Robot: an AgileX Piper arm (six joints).
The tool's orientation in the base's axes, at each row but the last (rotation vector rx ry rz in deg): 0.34 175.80 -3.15; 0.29 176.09 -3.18; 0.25 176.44 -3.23; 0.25 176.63 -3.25; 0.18 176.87 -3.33
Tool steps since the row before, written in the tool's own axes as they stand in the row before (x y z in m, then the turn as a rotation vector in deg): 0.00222 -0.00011 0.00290 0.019 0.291 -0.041; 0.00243 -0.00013 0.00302 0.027 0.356 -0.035; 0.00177 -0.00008 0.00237 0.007 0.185 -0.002; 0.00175 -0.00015 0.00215 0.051 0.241 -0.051; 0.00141 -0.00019 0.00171 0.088 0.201 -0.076
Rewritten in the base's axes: -0.00200 -0.00021 -0.00305 -0.020 0.292 0.029; -0.00222 -0.00023 -0.00317 -0.028 0.357 0.020; -0.00162 -0.00016 -0.00247 -0.006 0.185 -0.005; -0.00162 -0.00023 -0.00224 -0.053 0.243 0.039; -0.00132 -0.00025 -0.00178 -0.091 0.204 0.064
